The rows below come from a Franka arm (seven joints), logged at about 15 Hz.
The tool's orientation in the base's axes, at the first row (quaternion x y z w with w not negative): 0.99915, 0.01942, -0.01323, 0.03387
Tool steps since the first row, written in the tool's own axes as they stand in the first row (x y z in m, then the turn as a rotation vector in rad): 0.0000, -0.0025, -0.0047, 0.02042, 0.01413, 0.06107; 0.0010, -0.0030, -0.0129, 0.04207, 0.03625, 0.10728; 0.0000, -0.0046, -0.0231, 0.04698, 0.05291, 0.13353; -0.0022, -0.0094, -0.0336, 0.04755, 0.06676, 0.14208; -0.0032, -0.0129, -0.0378, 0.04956, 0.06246, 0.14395; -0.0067, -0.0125, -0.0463, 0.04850, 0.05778, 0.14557; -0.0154, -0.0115, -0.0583, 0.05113, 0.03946, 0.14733; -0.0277, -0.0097, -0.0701, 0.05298, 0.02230, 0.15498; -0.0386, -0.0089, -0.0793, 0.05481, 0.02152, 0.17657; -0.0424, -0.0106, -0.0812, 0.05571, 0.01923, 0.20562; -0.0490, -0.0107, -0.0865, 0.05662, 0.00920, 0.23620; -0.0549, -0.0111, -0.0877, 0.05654, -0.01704, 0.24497; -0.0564, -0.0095, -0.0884, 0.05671, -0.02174, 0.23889
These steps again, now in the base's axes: 0.0000, 0.0028, 0.0045, 0.01942, -0.01748, -0.06053; 0.0012, 0.0039, 0.0126, 0.04077, -0.04186, -0.10573; 0.0004, 0.0062, 0.0227, 0.04567, -0.06007, -0.13093; -0.0017, 0.0116, 0.0329, 0.04658, -0.07444, -0.13854; -0.0028, 0.0153, 0.0369, 0.04837, -0.07021, -0.14075; -0.0060, 0.0154, 0.0455, 0.04708, -0.06569, -0.14265; -0.0144, 0.0149, 0.0578, 0.04894, -0.04745, -0.14571; -0.0263, 0.0134, 0.0700, 0.04991, -0.03079, -0.15454; -0.0369, 0.0128, 0.0796, 0.05117, -0.03142, -0.17618; -0.0407, 0.0145, 0.0815, 0.05125, -0.03108, -0.20533; -0.0472, 0.0147, 0.0869, 0.05099, -0.02313, -0.23653; -0.0531, 0.0150, 0.0882, 0.04965, 0.00243, -0.24704; -0.0545, 0.0134, 0.0891, 0.04978, 0.00753, -0.24129
